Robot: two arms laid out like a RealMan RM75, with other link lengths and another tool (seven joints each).
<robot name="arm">
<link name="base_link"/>
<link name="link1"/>
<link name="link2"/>
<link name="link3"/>
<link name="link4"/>
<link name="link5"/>
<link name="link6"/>
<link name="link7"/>
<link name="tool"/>
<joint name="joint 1" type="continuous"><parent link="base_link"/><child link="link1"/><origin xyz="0 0 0.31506"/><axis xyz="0 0 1"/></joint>
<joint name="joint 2" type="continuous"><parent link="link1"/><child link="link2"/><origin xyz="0 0 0"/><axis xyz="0 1 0"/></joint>
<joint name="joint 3" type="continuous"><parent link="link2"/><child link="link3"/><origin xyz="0 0 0.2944"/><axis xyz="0 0 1"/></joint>
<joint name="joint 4" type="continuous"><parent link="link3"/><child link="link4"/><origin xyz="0 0 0"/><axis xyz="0 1 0"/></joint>
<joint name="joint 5" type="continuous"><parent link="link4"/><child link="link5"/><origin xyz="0 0 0.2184"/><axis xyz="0 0 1"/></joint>
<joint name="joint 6" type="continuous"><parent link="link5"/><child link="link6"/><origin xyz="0 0 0"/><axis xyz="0 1 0"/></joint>
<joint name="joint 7" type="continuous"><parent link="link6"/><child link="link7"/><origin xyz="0 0 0.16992"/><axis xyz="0 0 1"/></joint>
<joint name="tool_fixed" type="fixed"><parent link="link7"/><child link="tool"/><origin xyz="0.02 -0.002 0.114" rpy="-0.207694 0 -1.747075"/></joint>
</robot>
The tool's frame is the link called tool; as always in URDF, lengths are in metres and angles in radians. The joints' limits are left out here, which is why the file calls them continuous.
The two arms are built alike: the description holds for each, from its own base.
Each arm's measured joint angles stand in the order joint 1, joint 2, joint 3, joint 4, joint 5, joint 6, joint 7.
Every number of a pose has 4 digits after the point.
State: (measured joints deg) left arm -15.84 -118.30 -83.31 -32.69 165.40 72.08 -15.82; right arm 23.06 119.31 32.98 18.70 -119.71 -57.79 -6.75
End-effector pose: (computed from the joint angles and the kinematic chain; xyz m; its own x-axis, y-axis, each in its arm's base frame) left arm -0.2429 0.4691 0.1567 -0.8366 0.2605 0.4819 0.2762 -0.5592 0.7817; right arm 0.3498 0.4678 -0.0621 0.4260 0.2667 0.8645 0.9005 -0.2176 -0.3766
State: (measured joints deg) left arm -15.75 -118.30 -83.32 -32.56 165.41 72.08 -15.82; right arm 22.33 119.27 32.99 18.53 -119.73 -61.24 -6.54
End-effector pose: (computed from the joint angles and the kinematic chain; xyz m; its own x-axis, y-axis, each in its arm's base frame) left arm -0.2444 0.4687 0.1563 -0.8372 0.2580 0.4822 0.2786 -0.5575 0.7820; right arm 0.3443 0.4657 -0.0502 0.4319 0.2436 0.8684 0.9001 -0.1773 -0.3980
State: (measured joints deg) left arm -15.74 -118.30 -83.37 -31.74 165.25 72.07 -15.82; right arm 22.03 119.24 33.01 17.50 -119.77 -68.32 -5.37
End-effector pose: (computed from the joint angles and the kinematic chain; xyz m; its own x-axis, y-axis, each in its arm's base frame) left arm -0.2502 0.4687 0.1548 -0.8403 0.2476 0.4823 0.2877 -0.5504 0.7838; right arm 0.3272 0.4655 -0.0246 0.4444 0.2048 0.8721 0.8956 -0.0803 -0.4375
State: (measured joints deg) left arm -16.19 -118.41 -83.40 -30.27 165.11 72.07 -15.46; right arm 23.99 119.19 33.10 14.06 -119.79 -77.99 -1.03
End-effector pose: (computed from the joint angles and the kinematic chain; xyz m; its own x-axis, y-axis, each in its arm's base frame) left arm -0.2557 0.4703 0.1504 -0.8405 0.2366 0.4874 0.3035 -0.5397 0.7853; right arm 0.2952 0.4709 0.0128 0.4718 0.1793 0.8633 0.8688 0.0726 -0.4898
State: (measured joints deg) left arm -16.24 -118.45 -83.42 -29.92 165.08 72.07 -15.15; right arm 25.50 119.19 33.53 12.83 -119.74 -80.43 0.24
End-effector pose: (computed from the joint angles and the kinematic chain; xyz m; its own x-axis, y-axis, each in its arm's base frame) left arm -0.2574 0.4703 0.1493 -0.8394 0.2316 0.4918 0.3108 -0.5377 0.7838; right arm 0.2813 0.4766 0.0245 0.4768 0.1767 0.8611 0.8571 0.1241 -0.5001
